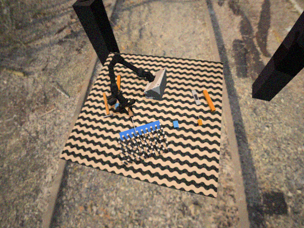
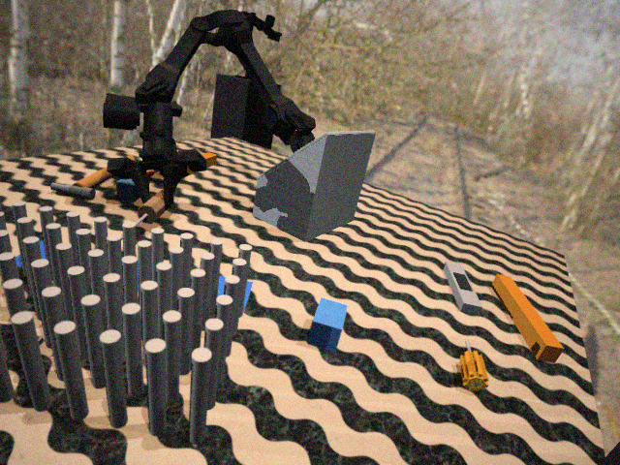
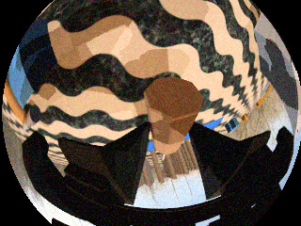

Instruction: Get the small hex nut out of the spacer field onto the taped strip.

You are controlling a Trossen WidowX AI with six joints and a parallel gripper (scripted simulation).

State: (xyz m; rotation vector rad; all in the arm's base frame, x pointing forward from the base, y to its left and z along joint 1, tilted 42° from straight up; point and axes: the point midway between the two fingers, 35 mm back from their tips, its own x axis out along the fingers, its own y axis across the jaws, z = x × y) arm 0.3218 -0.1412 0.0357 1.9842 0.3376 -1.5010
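Right now the blue taped strip is 130 mm ahead of my gripper tip, 130 mm to the left of it and 40 mm below it. The rest, counted from my gripper tip: red-handled tool 150 mm behind, 260 mm to the right, 30 mm below; then small orange screwdriver 80 mm behind, 600 mm to the left, 20 mm below; then hook tool 90 mm ahead, 60 mm to the left.
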